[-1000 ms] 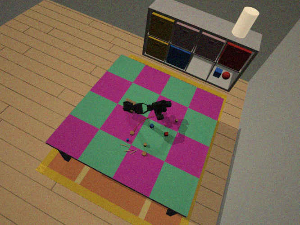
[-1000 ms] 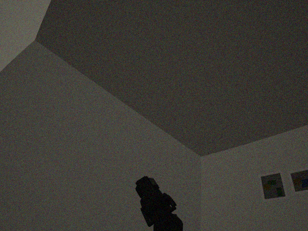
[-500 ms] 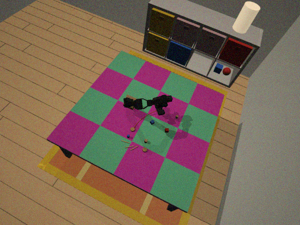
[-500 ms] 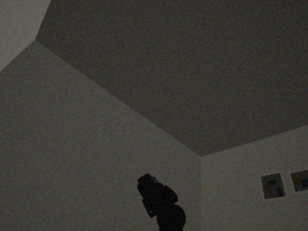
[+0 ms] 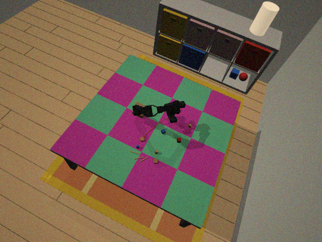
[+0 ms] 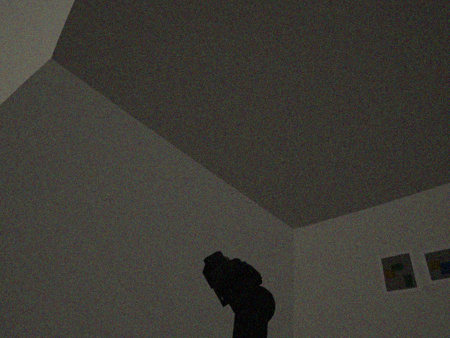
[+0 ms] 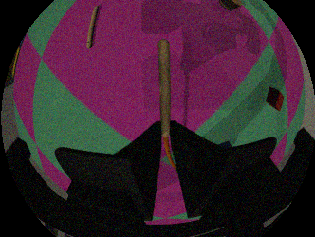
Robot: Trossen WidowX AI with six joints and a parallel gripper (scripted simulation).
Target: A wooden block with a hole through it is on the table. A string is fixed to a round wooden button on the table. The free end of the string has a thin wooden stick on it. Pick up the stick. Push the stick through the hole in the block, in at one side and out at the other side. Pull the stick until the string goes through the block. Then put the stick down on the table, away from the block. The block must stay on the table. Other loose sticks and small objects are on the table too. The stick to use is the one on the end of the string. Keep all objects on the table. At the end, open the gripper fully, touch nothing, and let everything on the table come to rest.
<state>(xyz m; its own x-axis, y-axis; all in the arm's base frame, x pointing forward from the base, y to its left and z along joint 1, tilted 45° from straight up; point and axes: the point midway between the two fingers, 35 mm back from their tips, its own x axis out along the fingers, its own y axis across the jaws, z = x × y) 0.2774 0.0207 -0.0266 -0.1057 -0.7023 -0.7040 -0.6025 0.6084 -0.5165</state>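
Right now the blue cube is 130 mm to the right of my gripper tip and 30 mm below it. Also, from my gripper tip: thin wooden stick: 10 mm to the left, 10 mm ahead; round wooden button: 270 mm to the right, 150 mm behind, 40 mm below; red cube: 160 mm to the right, 150 mm ahead, 30 mm below.
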